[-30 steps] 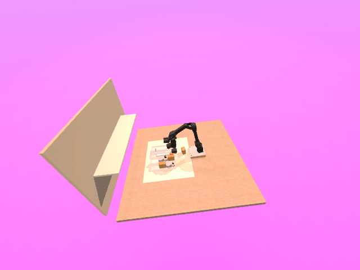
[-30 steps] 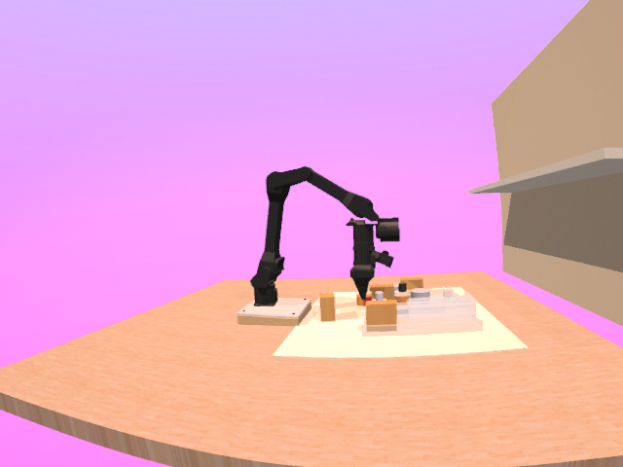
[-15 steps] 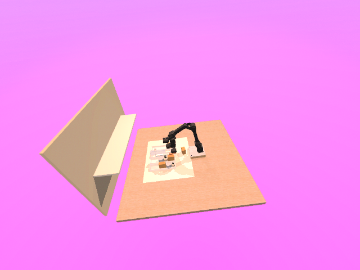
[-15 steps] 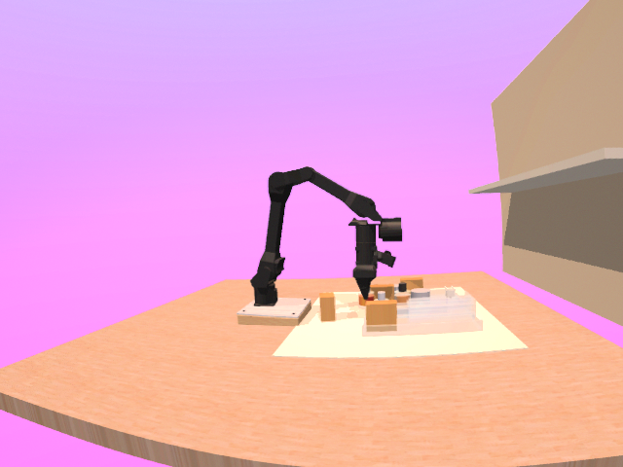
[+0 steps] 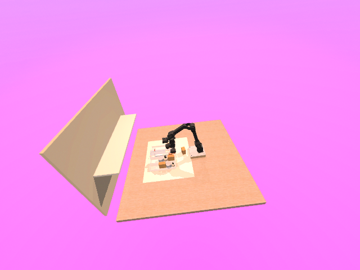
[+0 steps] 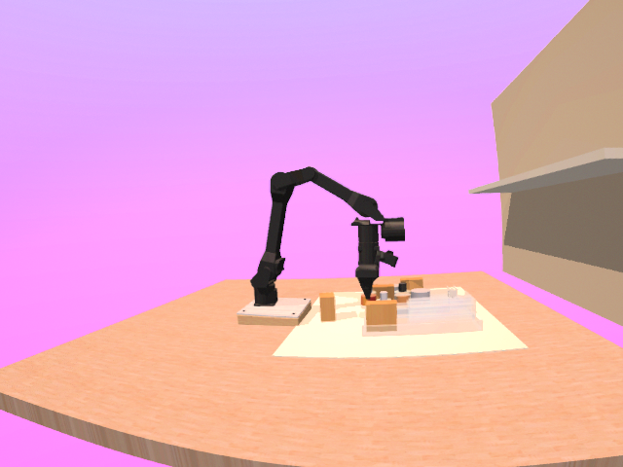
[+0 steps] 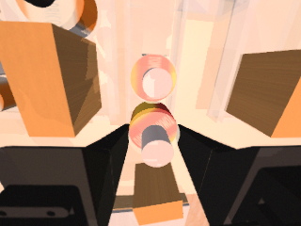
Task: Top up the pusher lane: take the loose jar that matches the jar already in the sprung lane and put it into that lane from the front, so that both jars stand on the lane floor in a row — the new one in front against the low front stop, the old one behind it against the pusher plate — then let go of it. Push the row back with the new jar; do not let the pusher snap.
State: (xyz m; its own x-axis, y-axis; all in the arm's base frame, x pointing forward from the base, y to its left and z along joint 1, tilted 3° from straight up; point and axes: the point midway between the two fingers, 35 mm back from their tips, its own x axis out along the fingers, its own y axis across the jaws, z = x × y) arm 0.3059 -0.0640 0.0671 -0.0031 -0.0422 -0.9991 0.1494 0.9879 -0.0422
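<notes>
My gripper tip is now 12 cm past the block and 2 cm above it. From my gripper tip the other things lie so: shelf (52 cm ahead, 31 cm above, 5 cm to the right); then clear lane rack (17 cm ahead, 5 cm to the right, 4 cm below).
</notes>
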